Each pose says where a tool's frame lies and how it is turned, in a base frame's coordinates. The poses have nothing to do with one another.
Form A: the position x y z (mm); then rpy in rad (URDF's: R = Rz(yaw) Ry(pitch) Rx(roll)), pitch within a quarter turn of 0, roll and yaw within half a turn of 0.
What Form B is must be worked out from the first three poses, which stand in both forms.
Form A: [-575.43 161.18 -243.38 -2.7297 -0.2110 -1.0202]
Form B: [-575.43 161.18 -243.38 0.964 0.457 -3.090]
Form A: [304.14 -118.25 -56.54 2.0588 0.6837 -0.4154]
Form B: [304.14 -118.25 -56.54 -0.425 -0.678 2.056]
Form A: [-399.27 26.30 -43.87 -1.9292 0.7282 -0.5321]
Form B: [-399.27 26.30 -43.87 0.838 0.277 -1.847]
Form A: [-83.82 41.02 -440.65 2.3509 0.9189 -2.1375]
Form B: [-83.82 41.02 -440.65 1.919 -0.304 -2.034]
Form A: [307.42 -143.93 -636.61 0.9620 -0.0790 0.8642]
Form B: [307.42 -143.93 -636.61 0.635 0.637 0.783]
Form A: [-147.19 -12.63 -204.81 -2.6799 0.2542 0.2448]
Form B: [-147.19 -12.63 -204.81 -0.115 -0.332 -2.731]
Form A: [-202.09 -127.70 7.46 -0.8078 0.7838 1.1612]
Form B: [-202.09 -127.70 7.46 1.246 -0.488 -0.984]
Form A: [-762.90 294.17 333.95 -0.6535 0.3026 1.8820]
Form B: [-762.90 294.17 333.95 1.966 -0.709 -0.052]
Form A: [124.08 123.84 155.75 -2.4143 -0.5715 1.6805]
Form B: [124.08 123.84 155.75 -1.701 -0.783 -2.659]
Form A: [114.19 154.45 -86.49 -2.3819 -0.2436 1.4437]
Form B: [114.19 154.45 -86.49 -1.406 -0.722 -2.787]
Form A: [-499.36 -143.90 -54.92 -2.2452 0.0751 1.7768]
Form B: [-499.36 -143.90 -54.92 -1.887 -0.856 2.823]
